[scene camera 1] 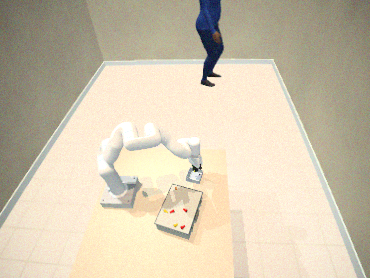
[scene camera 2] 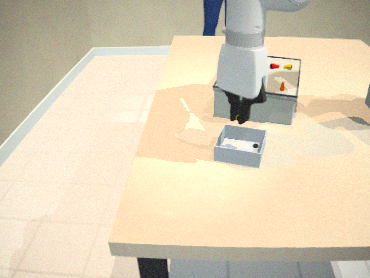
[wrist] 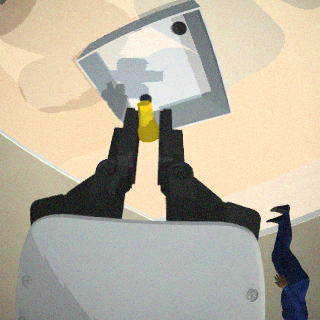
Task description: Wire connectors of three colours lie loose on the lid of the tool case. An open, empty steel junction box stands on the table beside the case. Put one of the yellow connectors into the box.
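Places are measured from the arm's base along level axes (x right, y back, z down), in centimetres.
Pixels of known places: gripper, fingertip midpoint: (scene camera 1: pixel 195 170) (scene camera 2: pixel 239 120) (wrist: pixel 148 124); arm's base, origin of the base link: (scene camera 1: pixel 119 190).
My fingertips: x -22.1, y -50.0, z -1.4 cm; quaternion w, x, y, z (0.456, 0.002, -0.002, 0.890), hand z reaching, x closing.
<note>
Ahead of a thing's pixels: the offset from my fingertips to its top centre. "spot": to the spot under its first point.
The gripper (scene camera 1: pixel 197 169) (scene camera 2: pixel 240 120) (wrist: pixel 148 112) is shut on a yellow connector {dx +0.7, dy +0.4, dz -1.4 cm} (scene camera 2: pixel 237 118) (wrist: pixel 148 127), held upper end between the two black fingers. The grey steel junction box {dx +0.0, dy +0.8, dz +4.3 cm} (scene camera 1: pixel 193 180) (scene camera 2: pixel 237 156) (wrist: pixel 212 70) is open at the top. The gripper is above the box's level; in scene camera 2 it shows over the back rim, and in the wrist view the connector overlaps the box's near wall. Two more yellow connectors, one {dx +34.3, dy +14.1, dz -1.7 cm} (scene camera 1: pixel 165 211) and another (scene camera 1: pixel 175 225) (scene camera 2: pixel 288 67), lie on the lid of the tool case {dx +30.1, dy +5.7, dz -0.6 cm} (scene camera 1: pixel 172 231) (scene camera 2: pixel 270 111).
Red connectors (scene camera 1: pixel 185 210) (scene camera 2: pixel 274 66) and an orange connector {dx +17.4, dy +10.8, dz -2.4 cm} (scene camera 1: pixel 176 188) (scene camera 2: pixel 282 86) are also on the lid. The case stands close beside the box, taller than it. A dark round spot {spot: dx +2.0, dy +4.2, dz +7.7 cm} (scene camera 2: pixel 255 146) (wrist: pixel 179 28) shows inside the box. A person in blue (scene camera 1: pixel 210 40) stands beyond the table.
</note>
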